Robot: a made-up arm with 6 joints. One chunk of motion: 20 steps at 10 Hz.
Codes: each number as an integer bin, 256 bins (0 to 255) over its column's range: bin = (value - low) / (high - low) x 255, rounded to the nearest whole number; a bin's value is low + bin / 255 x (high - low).
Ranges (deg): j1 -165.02..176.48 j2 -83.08..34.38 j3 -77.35..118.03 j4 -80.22..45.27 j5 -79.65..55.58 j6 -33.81..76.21
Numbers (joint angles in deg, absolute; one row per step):
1: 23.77 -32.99 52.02 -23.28 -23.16 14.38
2: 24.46 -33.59 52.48 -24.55 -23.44 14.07
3: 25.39 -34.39 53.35 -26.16 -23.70 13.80
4: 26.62 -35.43 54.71 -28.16 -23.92 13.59
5: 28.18 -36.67 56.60 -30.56 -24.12 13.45
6: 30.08 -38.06 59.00 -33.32 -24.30 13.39
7: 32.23 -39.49 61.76 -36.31 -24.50 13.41
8: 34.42 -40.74 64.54 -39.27 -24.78 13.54
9: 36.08 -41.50 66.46 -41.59 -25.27 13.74
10: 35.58 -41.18 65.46 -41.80 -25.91 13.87
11: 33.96 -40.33 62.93 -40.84 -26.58 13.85
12: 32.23 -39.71 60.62 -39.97 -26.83 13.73
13: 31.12 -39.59 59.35 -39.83 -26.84 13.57
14: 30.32 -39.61 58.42 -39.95 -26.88 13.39
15: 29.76 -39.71 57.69 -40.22 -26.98 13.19
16: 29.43 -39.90 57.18 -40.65 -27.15 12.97
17: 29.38 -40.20 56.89 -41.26 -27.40 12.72
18: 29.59 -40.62 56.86 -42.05 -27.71 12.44
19: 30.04 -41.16 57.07 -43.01 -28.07 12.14
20: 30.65 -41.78 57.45 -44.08 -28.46 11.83
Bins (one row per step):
1: 141 109 169 116 107 112
2: 141 107 169 113 106 111
3: 142 106 171 110 106 110
4: 143 103 172 106 105 110
5: 144 101 175 101 105 110
6: 146 98 178 95 104 109
7: 147 95 182 89 104 109
8: 149 92 185 83 103 110
9: 150 90 188 78 103 110
10: 150 91 186 78 101 111
11: 149 93 183 80 100 110
12: 147 94 180 82 100 110
13: 146 94 178 82 100 110
14: 146 94 177 82 100 109
15: 145 94 176 81 99 109
16: 145 94 176 80 99 108
17: 145 93 175 79 99 108
18: 145 92 175 78 98 107
19: 146 91 175 76 97 107
20: 146 90 176 73 97 106

